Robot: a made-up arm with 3 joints. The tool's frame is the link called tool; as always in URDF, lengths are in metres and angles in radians.
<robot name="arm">
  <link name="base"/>
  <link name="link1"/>
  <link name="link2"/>
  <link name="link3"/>
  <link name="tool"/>
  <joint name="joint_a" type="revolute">
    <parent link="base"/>
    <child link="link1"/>
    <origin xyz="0.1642 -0.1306 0.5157" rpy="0 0 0"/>
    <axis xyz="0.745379 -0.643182 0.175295"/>
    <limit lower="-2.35" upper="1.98"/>
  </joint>
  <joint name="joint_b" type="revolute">
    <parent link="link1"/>
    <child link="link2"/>
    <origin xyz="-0.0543 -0.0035 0.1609" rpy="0 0 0"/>
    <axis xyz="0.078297 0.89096 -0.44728"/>
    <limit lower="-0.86" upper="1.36"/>
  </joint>
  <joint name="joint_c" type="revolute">
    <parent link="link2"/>
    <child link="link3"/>
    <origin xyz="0.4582 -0.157 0.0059" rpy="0 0 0"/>
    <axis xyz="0 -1 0"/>
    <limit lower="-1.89" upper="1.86"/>
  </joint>
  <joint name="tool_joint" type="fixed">
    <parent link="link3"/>
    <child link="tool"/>
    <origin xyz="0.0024 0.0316 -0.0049" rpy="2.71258 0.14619 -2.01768"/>
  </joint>
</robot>
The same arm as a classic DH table. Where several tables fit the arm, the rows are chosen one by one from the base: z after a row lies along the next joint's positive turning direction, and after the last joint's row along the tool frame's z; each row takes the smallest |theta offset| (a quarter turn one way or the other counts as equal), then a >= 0, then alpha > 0; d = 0 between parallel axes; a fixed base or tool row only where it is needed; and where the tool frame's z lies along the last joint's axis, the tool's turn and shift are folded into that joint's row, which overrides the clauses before.
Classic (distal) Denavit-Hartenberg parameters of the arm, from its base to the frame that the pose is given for. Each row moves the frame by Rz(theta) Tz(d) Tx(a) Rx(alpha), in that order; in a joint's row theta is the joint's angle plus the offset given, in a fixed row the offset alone. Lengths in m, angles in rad.
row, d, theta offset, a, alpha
base (fixed), 0.4784, 0.8589, 0.0084, 1.3946
joint_a, 0.1249, 1.1229, 0.1324, 2.2057
joint_b, 0.0296, 1.2515, 0.4524, -2.6703
joint_c, 0.2702, -0.5129, 0.0039, 1.8747
tool (fixed), 0.0040, 1.9333, 0.0000, 0.0000
Joint limits (rad, base to tool): -2.3500..1.9800 -0.8600..1.3600 -1.8900..1.8600

